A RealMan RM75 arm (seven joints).
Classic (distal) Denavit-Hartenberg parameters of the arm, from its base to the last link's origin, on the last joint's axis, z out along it. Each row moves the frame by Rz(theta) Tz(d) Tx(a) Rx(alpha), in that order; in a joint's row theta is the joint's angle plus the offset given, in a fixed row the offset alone. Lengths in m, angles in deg.
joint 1: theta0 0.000  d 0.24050  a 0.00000  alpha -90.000
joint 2: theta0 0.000  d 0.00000  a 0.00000  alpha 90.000
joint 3: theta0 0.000  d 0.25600  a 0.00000  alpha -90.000
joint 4: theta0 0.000  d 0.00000  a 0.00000  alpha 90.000
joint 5: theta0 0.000  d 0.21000  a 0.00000  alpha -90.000
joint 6: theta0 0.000  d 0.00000  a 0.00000  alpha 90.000
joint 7: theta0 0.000  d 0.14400  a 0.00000  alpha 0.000
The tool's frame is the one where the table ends.
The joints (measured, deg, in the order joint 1, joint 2, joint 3, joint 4, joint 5, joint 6, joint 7), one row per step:
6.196, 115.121, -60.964, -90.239, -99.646, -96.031, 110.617
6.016, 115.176, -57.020, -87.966, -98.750, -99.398, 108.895
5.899, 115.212, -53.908, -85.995, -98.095, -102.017, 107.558
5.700, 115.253, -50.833, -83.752, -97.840, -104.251, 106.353
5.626, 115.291, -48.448, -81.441, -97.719, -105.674, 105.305
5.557, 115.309, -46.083, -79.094, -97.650, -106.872, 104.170
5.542, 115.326, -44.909, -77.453, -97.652, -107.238, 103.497
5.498, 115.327, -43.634, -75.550, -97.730, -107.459, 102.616
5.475, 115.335, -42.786, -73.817, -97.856, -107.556, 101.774
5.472, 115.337, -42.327, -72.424, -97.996, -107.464, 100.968
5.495, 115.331, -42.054, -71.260, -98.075, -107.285, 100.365
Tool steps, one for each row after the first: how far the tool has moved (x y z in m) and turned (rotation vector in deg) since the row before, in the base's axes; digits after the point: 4 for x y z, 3 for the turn. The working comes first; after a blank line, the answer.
Tool pose at each row, in the base's axes (x y z in m, rotation vector in deg; the steps are taken from these numbers as rounded here):
0.2133, 0.2636, 0.0959, -156.885, 30.788, 28.541
0.2244, 0.2571, 0.1044, -156.425, 32.077, 30.694
0.2330, 0.2514, 0.1107, -155.941, 33.123, 32.682
0.2431, 0.2456, 0.1161, -154.995, 34.854, 34.539
0.2519, 0.2415, 0.1192, -153.915, 36.581, 36.372
0.2606, 0.2376, 0.1222, -152.580, 38.136, 38.233
0.2660, 0.2358, 0.1228, -151.646, 39.302, 39.431
0.2724, 0.2340, 0.1233, -150.443, 40.563, 40.647
0.2778, 0.2325, 0.1225, -149.582, 41.629, 41.640
0.2818, 0.2317, 0.1212, -148.991, 42.309, 42.279
0.2849, 0.2313, 0.1198, -148.500, 42.912, 42.825

0.0111, -0.0065, 0.0085, 0.003, 1.658, -0.657
0.0086, -0.0057, 0.0063, 0.071, 1.512, -0.527
0.0101, -0.0058, 0.0054, 0.256, 1.509, -1.110
0.0088, -0.0041, 0.0031, 0.343, 1.498, -1.148
0.0087, -0.0039, 0.0030, 0.595, 1.497, -1.122
0.0054, -0.0018, 0.0006, 0.369, 0.997, -0.845
0.0064, -0.0018, 0.0005, 0.554, 1.026, -0.997
0.0054, -0.0015, -0.0008, 0.315, 0.856, -0.787
0.0040, -0.0008, -0.0013, 0.230, 0.552, -0.517
0.0031, -0.0004, -0.0014, 0.171, 0.478, -0.448

